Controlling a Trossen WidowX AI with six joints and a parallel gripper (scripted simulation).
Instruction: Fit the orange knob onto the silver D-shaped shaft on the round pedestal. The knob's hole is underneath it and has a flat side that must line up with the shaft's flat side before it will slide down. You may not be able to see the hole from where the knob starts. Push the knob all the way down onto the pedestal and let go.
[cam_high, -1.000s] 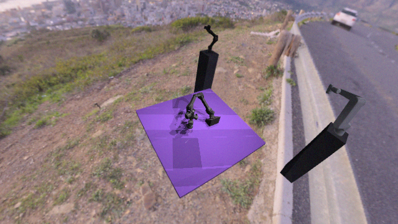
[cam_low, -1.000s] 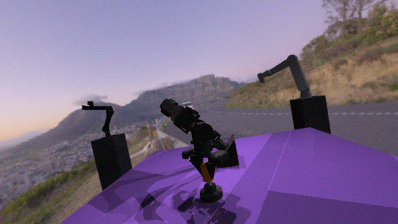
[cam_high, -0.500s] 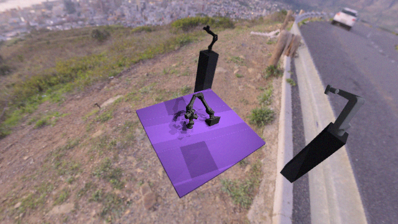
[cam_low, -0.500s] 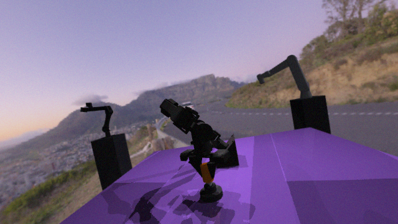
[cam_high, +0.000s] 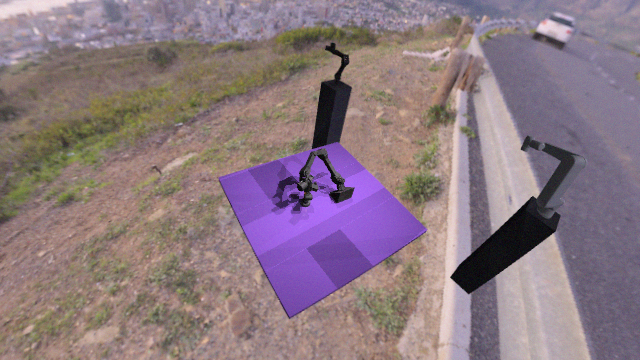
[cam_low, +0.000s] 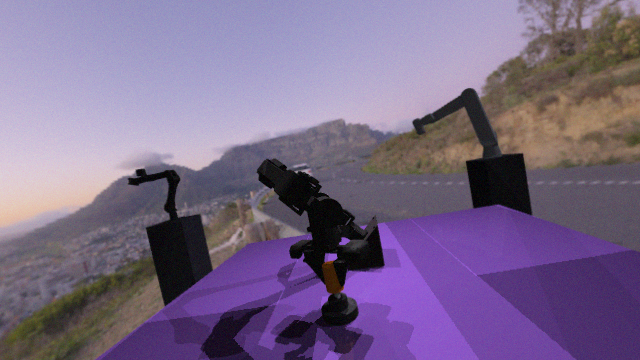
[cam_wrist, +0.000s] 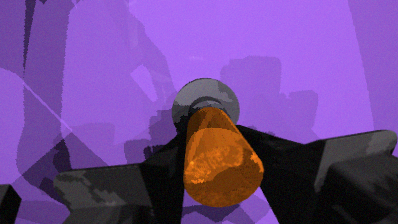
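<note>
My gripper tip is now 30 mm below the orange knob. The rest, counted from my gripper tip: round pedestal: 40 mm below.
</note>
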